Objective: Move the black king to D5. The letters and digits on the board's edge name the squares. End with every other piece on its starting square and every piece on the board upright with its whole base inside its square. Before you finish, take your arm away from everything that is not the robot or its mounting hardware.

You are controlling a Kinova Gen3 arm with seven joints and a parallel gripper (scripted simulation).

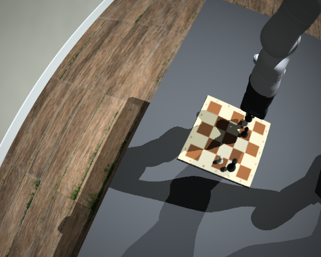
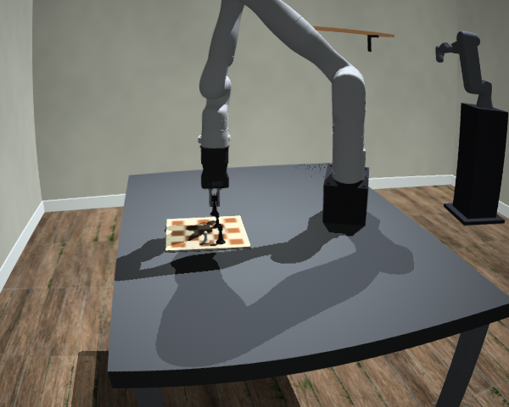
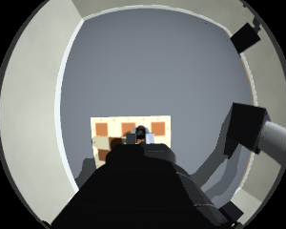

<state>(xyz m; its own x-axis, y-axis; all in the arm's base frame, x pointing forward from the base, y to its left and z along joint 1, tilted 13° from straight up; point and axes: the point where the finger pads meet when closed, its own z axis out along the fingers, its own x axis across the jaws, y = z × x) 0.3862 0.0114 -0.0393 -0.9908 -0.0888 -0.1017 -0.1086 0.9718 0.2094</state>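
My gripper is now 40 mm to the right of the black pawn, 40 mm above it and 10 mm past it. Also, from my hand: black king: 10 mm below; then white pawn: 150 mm to the left, 50 mm below, 20 mm ahead; then chessboard: 80 mm to the left, 70 mm below, 20 mm ahead.
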